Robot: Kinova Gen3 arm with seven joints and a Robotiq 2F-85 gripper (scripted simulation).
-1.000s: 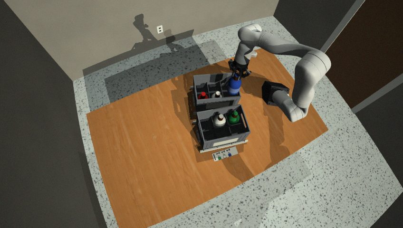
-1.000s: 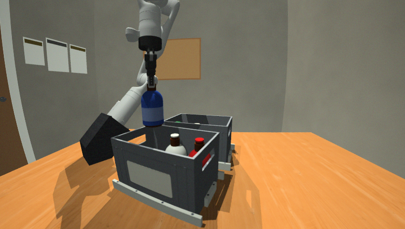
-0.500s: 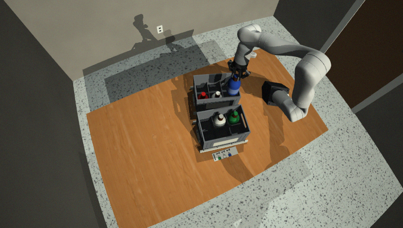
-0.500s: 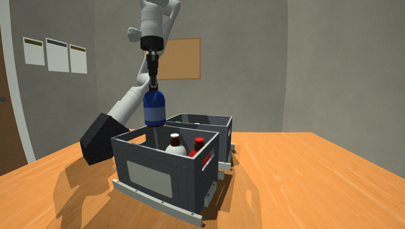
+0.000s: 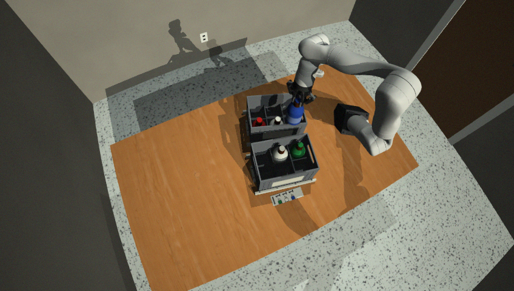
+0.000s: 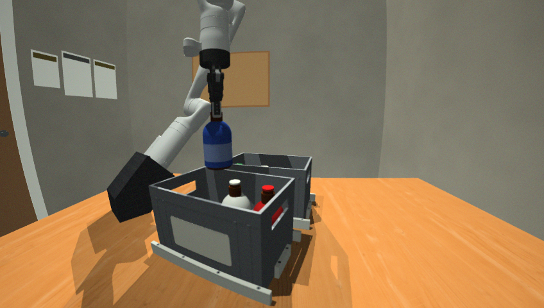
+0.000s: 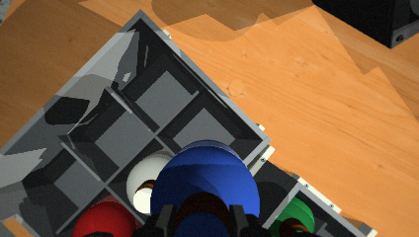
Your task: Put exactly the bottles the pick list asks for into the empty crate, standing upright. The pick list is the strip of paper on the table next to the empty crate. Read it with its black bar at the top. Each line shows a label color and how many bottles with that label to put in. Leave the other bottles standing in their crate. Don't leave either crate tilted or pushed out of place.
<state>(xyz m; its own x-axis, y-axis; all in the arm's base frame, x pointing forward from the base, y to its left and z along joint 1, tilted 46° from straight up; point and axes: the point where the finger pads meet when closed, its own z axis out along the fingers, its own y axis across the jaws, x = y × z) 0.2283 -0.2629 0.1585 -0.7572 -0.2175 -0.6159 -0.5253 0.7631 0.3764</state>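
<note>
My hand is 70 mm above the blue bottle. Also, from my hand: red bottle (150 mm ahead, 50 mm to the right, 250 mm below); green bottle (130 mm to the left, 250 mm below); pick list (110 mm ahead, 300 mm to the left, 330 mm below).
</note>
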